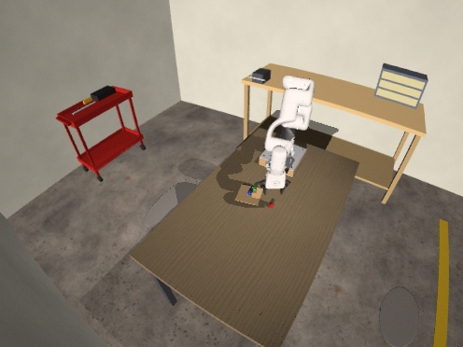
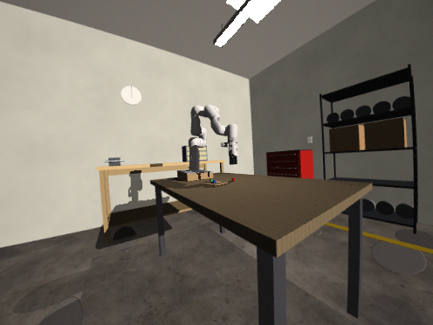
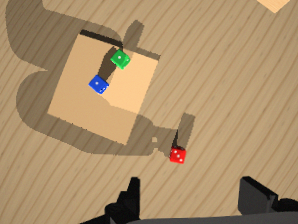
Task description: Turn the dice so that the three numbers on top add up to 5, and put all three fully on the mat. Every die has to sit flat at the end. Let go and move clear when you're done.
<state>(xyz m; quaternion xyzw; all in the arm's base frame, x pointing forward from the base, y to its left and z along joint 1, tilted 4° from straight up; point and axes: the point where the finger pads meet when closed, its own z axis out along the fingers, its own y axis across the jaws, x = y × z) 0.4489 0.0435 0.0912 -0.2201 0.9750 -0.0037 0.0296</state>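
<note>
My hand is 12 cm above the red die and 1 cm past it. Also, from my hand: tan mat: 15 cm to the right, 13 cm below, 5 cm behind; blue die: 15 cm to the right, 12 cm below, 5 cm behind; green die: 14 cm to the right, 12 cm below, 10 cm behind.
</note>
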